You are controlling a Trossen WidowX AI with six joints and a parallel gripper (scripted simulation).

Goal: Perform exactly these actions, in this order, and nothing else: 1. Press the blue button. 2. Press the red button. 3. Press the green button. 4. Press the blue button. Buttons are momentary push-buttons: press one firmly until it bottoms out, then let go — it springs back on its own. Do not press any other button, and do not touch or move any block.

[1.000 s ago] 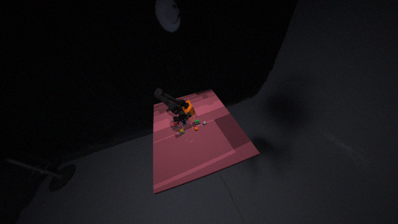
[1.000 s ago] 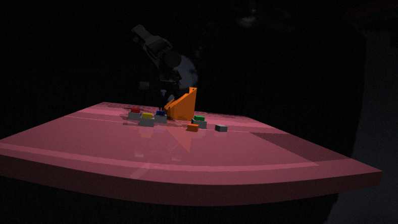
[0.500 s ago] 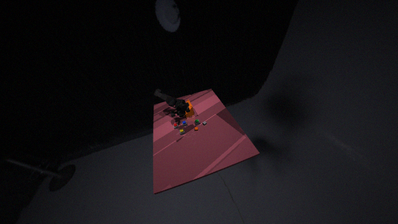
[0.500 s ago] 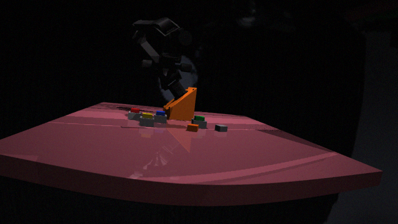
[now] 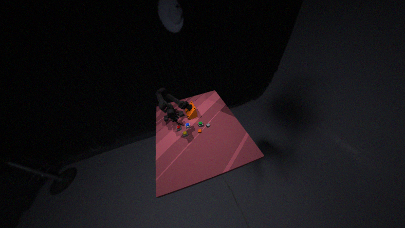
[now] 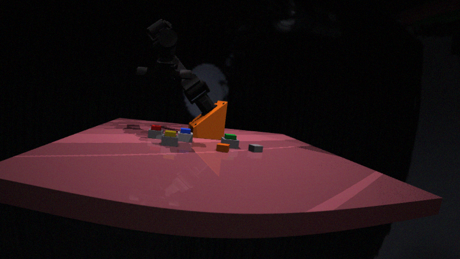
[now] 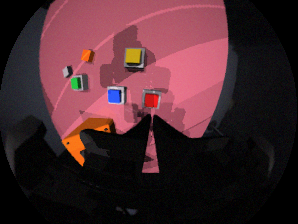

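Now: gripper tip 90 mm above the red button. From my gripper tip the other things lie so: blue button (90 mm to the left, 90 mm below, 10 mm ahead); then yellow button (100 mm ahead, 90 mm below, 40 mm to the left); then green button (230 mm to the left, 90 mm below, 60 mm ahead).
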